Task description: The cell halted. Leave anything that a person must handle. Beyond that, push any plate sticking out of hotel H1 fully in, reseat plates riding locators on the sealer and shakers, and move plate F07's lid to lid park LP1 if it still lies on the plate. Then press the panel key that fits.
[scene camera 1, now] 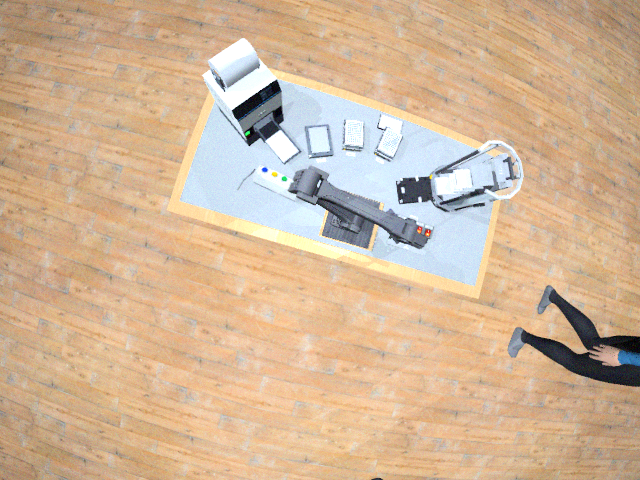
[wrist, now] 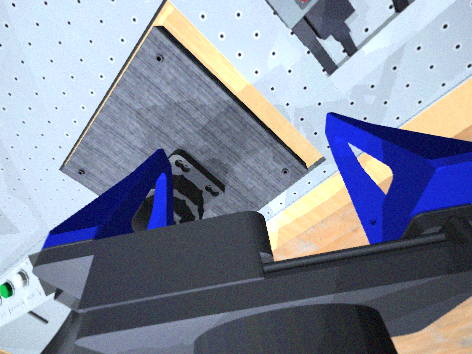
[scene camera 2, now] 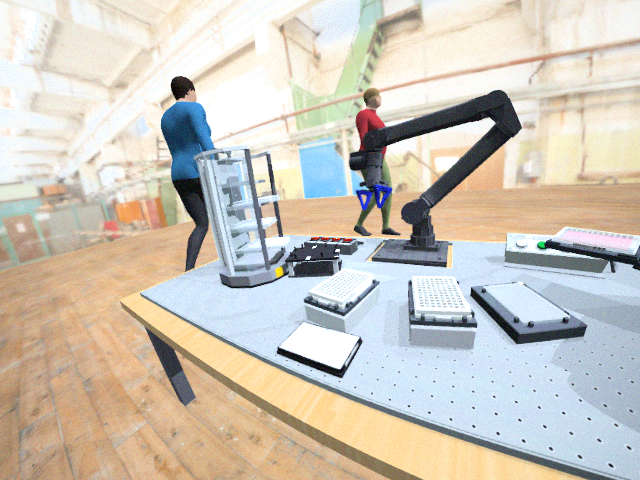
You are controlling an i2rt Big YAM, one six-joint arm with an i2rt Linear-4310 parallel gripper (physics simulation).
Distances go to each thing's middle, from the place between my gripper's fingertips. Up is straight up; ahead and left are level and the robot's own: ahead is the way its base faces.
The plate hotel (scene camera 2: 232, 180) is 320 mm ahead of my hand, 300 mm to the right of it and 50 mm above it. The rest, counted from my hand: white device (scene camera 1: 259, 118): 710 mm to the left, 280 mm ahead, 20 mm below; then plate lid (scene camera 2: 518, 300): 420 mm to the left, 300 mm ahead, 130 mm below.
